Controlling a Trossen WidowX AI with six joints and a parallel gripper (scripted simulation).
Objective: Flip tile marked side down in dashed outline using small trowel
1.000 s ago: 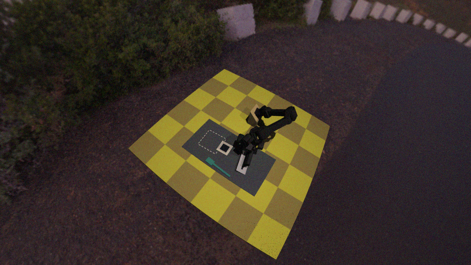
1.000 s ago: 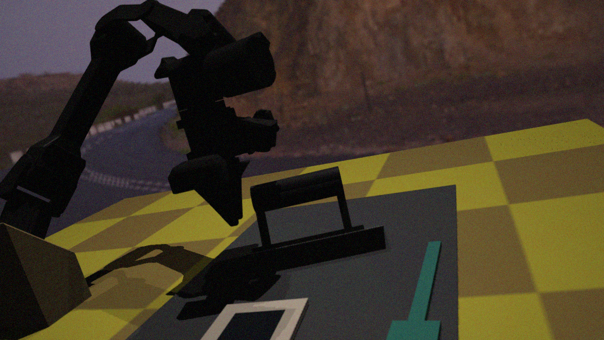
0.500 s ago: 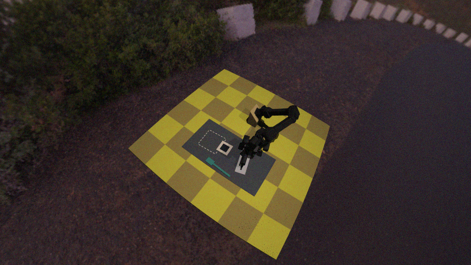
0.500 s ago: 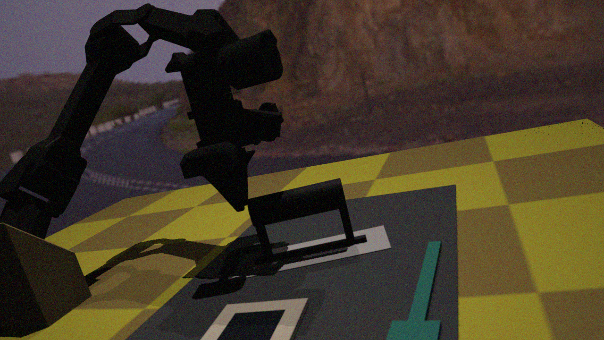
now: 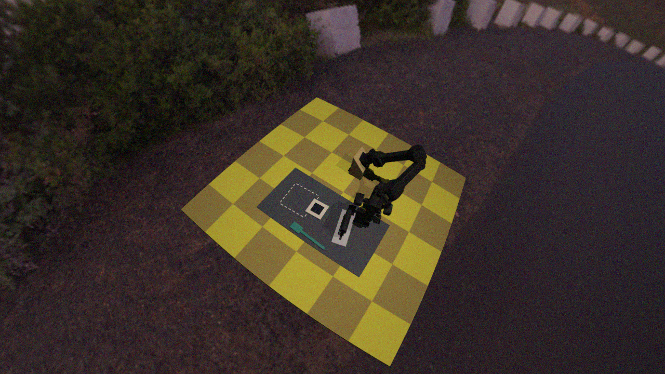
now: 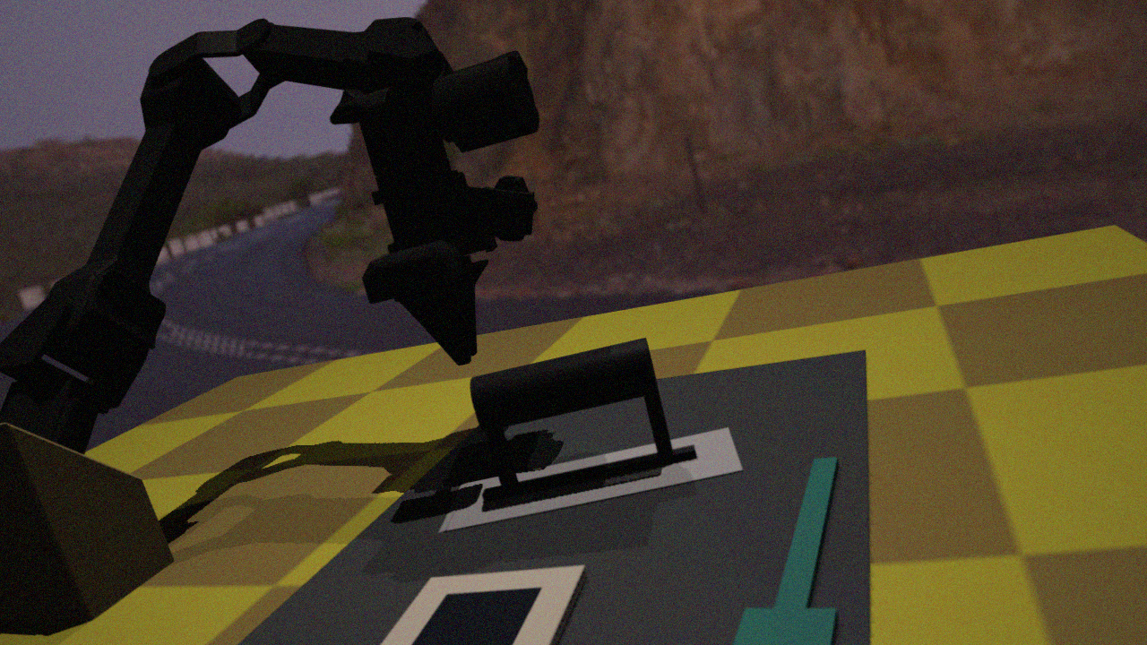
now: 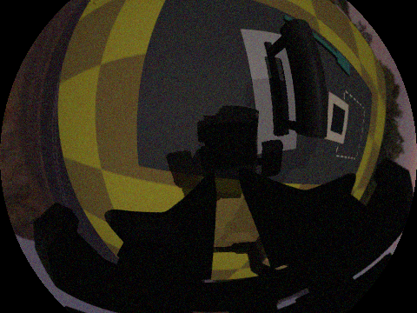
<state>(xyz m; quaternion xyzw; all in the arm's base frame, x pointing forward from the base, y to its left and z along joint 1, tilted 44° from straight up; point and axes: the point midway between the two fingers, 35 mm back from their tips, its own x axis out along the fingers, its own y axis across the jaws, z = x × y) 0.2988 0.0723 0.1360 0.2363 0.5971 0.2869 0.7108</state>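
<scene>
Right now the grey mat is 90 mm ahead of my gripper tip, 200 mm to the right of it and 100 mm below it. From my gripper tip the other things lie so: tile 70 mm ahead, 250 mm to the right, 80 mm below; teal trowel 230 mm ahead, 250 mm to the right, 80 mm below.
</scene>
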